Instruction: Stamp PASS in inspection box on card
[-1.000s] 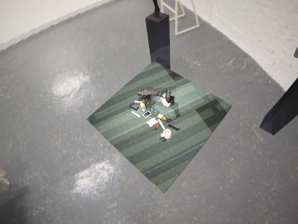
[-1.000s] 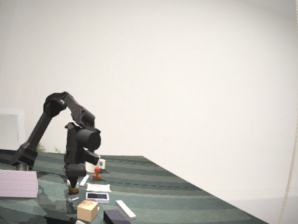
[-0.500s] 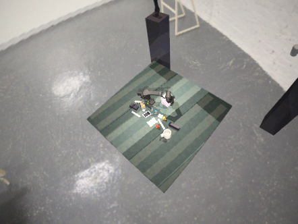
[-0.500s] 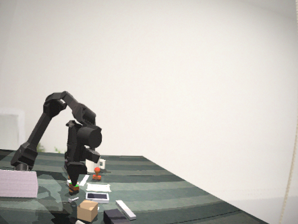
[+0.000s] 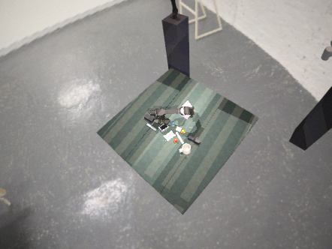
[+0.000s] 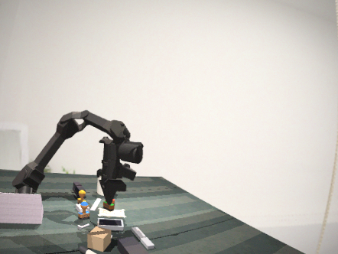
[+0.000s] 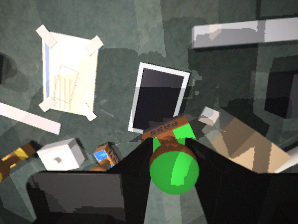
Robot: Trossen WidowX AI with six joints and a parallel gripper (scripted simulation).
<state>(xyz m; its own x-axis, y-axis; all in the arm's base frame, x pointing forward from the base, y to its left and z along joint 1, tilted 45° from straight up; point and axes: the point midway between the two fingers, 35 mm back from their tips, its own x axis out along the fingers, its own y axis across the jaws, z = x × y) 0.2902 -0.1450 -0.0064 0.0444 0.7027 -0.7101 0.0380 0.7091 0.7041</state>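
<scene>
The ink pad is 1 cm ahead of my gripper tip, 1 cm to the left of it and 9 cm below it. Round my gripper tip: pass stamp (right at my gripper tip); then blue-knobbed stamp (7 cm behind, 8 cm to the left, 7 cm below); then tan box (5 cm behind, 11 cm to the right, 7 cm below).
</scene>
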